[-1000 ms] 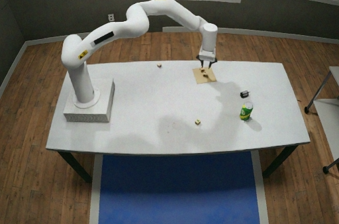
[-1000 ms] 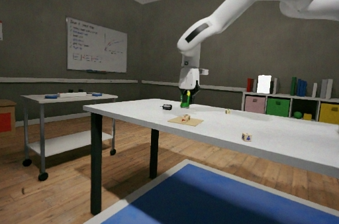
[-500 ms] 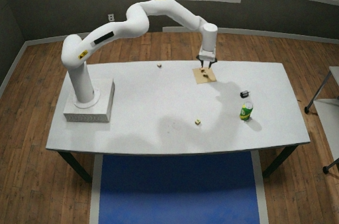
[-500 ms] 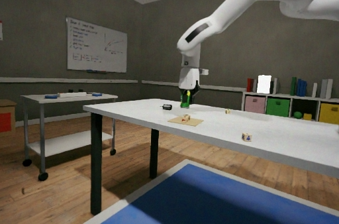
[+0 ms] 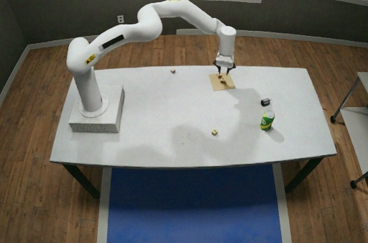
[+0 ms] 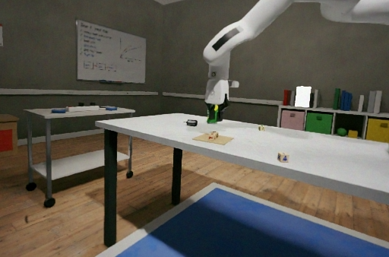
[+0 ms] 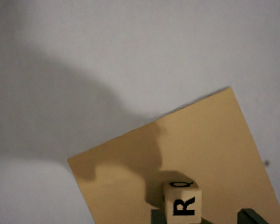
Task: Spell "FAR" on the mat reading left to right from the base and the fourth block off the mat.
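Right now the tan mat is 100 mm below my hand and 10 mm to the left of it. Also, from my hand: green soda can (300 mm to the right, 270 mm ahead, 40 mm below); small black object (290 mm ahead, 130 mm to the right, 80 mm below).
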